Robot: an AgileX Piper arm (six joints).
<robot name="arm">
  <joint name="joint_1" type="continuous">
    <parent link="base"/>
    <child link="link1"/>
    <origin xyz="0 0 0.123" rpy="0 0 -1.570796"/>
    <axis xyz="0 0 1"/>
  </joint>
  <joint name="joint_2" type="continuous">
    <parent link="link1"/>
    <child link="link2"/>
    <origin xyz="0 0 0" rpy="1.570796 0 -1.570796"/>
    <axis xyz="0 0 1"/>
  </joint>
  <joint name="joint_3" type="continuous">
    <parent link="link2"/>
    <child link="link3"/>
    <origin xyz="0.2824 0.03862 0"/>
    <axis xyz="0 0 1"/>
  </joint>
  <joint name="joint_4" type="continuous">
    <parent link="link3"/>
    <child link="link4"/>
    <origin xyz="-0.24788 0.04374 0" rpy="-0.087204 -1.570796 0"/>
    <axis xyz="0 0 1"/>
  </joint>
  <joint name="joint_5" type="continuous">
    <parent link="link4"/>
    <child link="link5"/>
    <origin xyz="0 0 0" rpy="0 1.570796 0"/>
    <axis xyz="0 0 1"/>
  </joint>
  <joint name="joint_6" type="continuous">
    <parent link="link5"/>
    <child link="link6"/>
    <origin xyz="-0.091 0 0" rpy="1.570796 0 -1.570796"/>
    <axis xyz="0 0 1"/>
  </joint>
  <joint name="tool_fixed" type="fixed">
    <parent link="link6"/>
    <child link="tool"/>
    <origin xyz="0 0 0"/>
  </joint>
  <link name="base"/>
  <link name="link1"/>
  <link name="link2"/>
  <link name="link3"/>
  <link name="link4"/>
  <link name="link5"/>
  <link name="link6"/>
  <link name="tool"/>
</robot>
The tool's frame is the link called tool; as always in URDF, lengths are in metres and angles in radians. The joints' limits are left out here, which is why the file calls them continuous.
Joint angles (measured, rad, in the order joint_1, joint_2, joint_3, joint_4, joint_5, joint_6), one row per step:
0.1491, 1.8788, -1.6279, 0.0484, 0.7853, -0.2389
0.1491, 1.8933, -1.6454, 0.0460, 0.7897, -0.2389
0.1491, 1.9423, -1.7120, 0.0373, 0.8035, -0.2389
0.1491, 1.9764, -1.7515, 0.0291, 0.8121, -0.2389
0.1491, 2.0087, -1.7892, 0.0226, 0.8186, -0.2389
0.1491, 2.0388, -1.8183, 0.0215, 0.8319, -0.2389
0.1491, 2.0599, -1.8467, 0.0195, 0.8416, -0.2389
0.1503, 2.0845, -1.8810, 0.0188, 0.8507, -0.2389
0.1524, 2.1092, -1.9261, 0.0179, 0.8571, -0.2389
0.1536, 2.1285, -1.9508, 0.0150, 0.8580, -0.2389
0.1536, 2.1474, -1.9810, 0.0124, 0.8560, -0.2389
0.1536, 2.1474, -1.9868, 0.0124, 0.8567, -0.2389
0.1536, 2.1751, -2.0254, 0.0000, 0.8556, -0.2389
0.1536, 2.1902, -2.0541, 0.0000, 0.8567, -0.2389
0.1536, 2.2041, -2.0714, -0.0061, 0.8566, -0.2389
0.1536, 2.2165, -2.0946, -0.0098, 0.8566, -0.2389
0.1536, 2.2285, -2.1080, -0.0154, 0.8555, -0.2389
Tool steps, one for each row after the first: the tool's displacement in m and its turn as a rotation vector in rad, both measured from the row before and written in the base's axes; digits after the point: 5 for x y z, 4 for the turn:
0.00365, 0.00041, -0.00113, -0.0025, 0.0010, 0.0006
0.01286, 0.00140, -0.00188, -0.0079, -0.0050, 0.0019
0.00823, 0.00071, -0.00370, -0.0085, 0.0020, 0.0014
0.00777, 0.00074, -0.00358, -0.0065, 0.0001, 0.0010
0.00600, 0.00085, -0.00577, -0.0032, 0.0140, 0.0004
0.00478, 0.00059, -0.00176, -0.0023, 0.0021, 0.0005
0.00562, 0.00138, -0.00170, -0.0006, -0.0007, 0.0015
0.00647, 0.00195, 0.00154, 0.0012, -0.0140, 0.0023
0.00449, 0.00108, -0.00188, -0.0022, -0.0049, 0.0015
0.00505, 0.00060, 0.00007, -0.0005, -0.0135, 0.0002
0.00035, 0.00006, 0.00174, 0.0008, -0.0050, 0.0000
0.00677, 0.00019, -0.00185, -0.0104, -0.0138, 0.0008
0.00390, 0.00060, 0.00119, 0.0019, -0.0124, 0.0000
0.00311, 0.00006, -0.00168, -0.0055, -0.0044, 0.0003
0.00316, 0.00023, 0.00086, -0.0020, -0.0112, 0.0001
0.00260, 0.00001, -0.00192, -0.0051, -0.0033, 0.0002

